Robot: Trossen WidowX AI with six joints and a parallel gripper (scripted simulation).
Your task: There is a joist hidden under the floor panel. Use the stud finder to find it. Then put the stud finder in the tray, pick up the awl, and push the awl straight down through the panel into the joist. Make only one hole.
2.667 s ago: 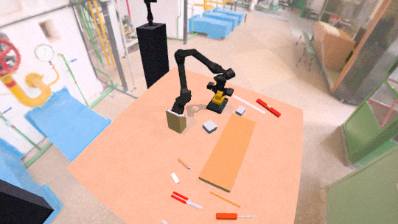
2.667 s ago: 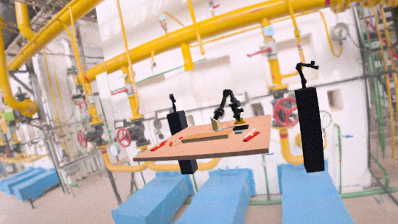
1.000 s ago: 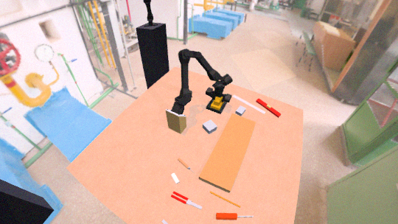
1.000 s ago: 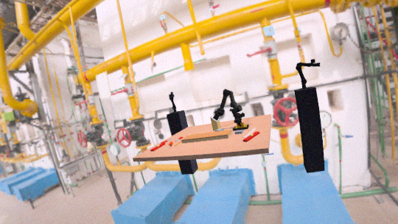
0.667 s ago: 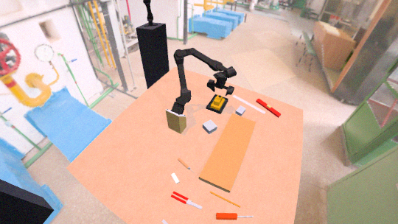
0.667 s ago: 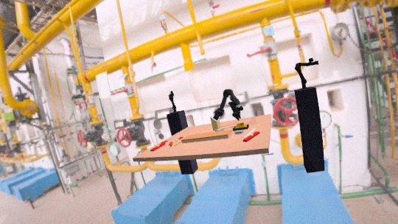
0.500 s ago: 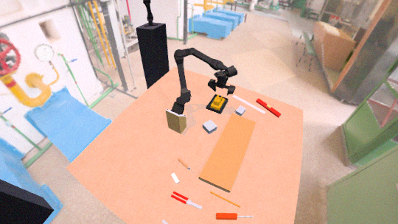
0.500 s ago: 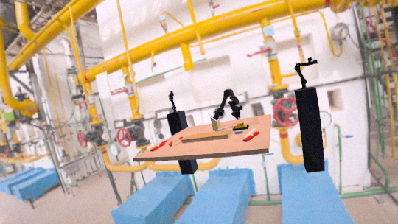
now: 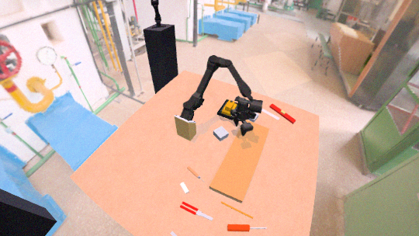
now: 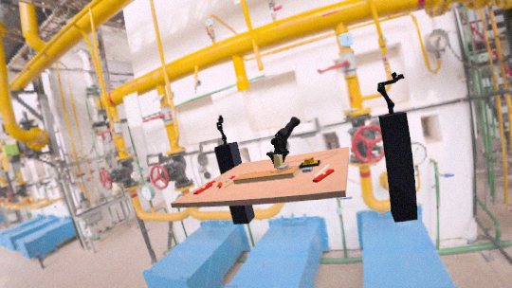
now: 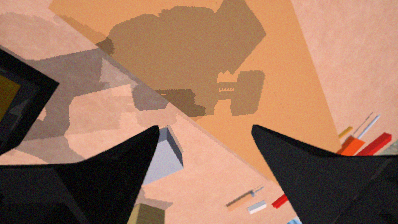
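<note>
Now: the awl 32 cm to the right of my gripper tip, 12 cm behind it and 8 cm below it. Also, from my gripper tip: white strip: 35 cm to the left, 9 cm below, 9 cm ahead; then dark tray: 23 cm to the left, 14 cm behind, 8 cm below; then yellow stud finder: 25 cm to the left, 14 cm behind, 4 cm below.
</note>
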